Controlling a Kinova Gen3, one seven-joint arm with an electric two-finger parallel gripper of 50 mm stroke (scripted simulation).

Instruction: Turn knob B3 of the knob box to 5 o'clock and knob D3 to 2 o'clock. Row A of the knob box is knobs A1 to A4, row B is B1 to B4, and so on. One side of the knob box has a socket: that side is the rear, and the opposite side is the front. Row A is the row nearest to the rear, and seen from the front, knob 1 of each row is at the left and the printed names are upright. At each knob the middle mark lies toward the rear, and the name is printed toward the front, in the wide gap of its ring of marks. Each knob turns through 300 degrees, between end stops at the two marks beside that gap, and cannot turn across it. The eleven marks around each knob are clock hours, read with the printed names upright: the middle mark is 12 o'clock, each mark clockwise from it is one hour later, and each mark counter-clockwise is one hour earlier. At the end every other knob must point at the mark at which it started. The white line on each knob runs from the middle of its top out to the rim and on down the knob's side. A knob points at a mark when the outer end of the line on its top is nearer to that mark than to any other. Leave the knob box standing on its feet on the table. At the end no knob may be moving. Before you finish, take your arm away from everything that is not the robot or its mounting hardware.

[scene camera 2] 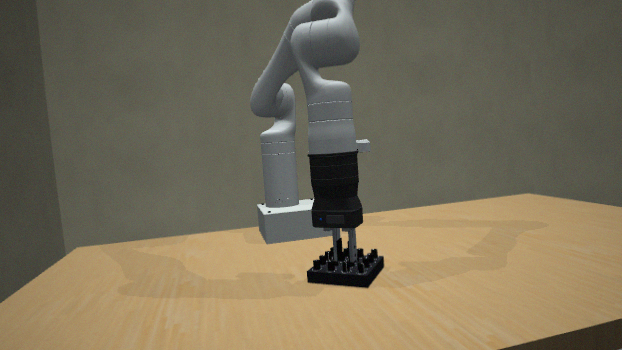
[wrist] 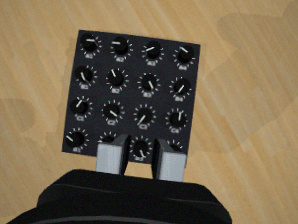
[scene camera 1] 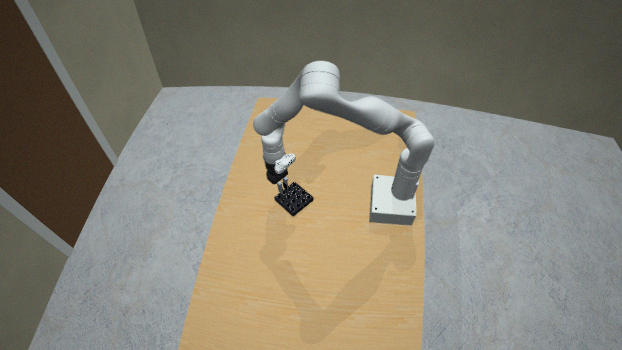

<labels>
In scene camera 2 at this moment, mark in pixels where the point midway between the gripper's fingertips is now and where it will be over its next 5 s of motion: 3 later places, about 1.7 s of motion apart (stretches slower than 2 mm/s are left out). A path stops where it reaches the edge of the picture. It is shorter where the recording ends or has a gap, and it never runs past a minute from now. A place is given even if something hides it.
The gripper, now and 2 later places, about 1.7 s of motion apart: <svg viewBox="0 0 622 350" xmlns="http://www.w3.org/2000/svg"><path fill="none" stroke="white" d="M345 259L343 248L338 178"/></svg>
</labels>
